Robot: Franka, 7 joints.
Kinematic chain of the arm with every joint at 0, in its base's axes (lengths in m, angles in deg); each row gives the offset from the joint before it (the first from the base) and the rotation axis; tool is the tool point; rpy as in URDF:
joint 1: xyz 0 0 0.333 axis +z
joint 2: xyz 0 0 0 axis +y
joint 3: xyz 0 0 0.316 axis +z
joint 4: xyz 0.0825 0 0 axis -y
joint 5: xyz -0.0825 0 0.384 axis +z
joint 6: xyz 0 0 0 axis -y
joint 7: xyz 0.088 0 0 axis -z
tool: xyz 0 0 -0.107 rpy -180 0 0
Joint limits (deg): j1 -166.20..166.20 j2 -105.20..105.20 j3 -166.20..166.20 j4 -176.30..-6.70 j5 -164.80..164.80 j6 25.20..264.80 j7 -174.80..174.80
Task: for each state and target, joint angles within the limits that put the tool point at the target. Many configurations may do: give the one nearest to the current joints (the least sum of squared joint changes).
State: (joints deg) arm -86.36 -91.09 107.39 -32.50 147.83 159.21 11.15
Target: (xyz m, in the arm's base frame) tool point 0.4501 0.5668 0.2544
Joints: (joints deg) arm -82.12 -88.18 105.15 -67.60 151.94 185.11 11.15
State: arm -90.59 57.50 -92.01 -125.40 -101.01 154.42 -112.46
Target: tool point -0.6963 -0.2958 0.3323
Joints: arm -108.50 74.29 -78.62 -80.24 -98.00 149.81 -112.46
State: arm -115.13 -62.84 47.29 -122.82 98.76 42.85 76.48
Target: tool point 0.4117 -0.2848 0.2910
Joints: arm -144.30 -79.84 81.89 -127.49 98.34 54.32 76.48
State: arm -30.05 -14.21 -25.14 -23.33 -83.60 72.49 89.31
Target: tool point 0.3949 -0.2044 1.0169
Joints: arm -8.27 13.58 -10.04 -31.34 -84.64 94.07 89.31
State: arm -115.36 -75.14 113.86 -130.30 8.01 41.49 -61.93
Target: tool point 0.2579 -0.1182 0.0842
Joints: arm -126.96 -88.50 127.04 -124.48 13.71 51.78 -61.93
